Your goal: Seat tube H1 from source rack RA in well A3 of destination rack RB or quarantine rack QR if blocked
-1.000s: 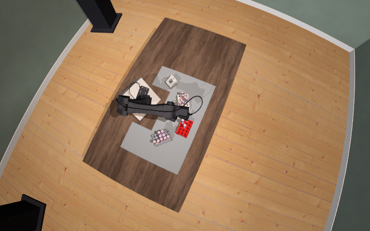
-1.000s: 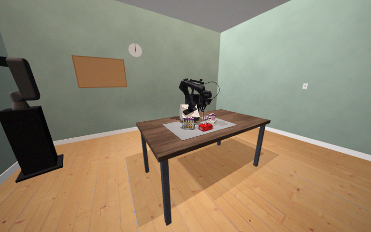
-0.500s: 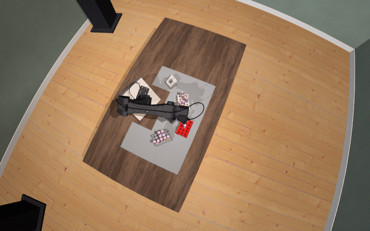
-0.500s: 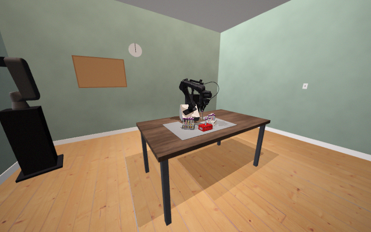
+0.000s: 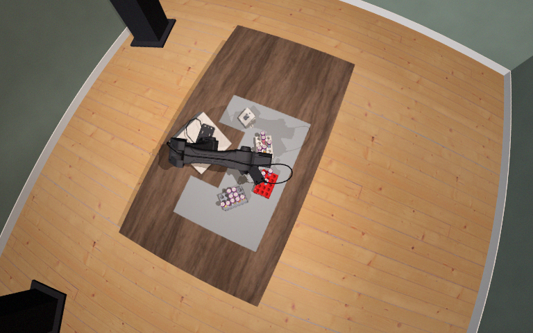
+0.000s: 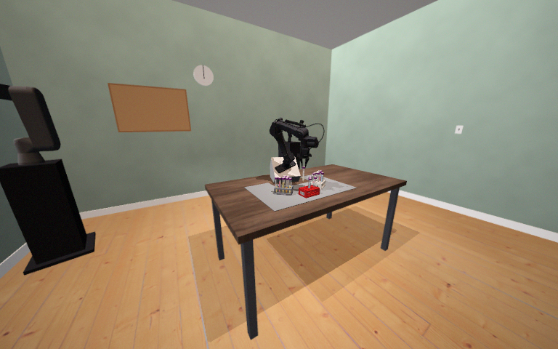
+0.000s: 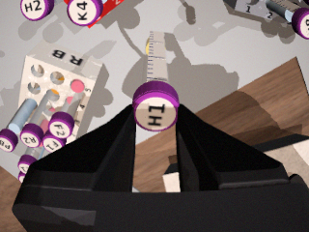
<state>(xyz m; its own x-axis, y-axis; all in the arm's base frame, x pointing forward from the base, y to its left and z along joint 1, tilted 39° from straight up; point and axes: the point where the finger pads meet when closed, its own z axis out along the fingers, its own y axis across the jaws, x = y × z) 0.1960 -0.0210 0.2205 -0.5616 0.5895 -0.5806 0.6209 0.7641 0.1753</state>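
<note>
Now: the tube H1 1 cm ahead of my hand, 1 cm to the right of it and 6 cm below it. From my hand the other things lie so: red rack QR: 8 cm ahead, 3 cm to the right, 16 cm below; then grey rack RA: 7 cm behind, 14 cm to the right, 16 cm below; then white rack RB: 3 cm ahead, 16 cm to the left, 16 cm below.
</note>
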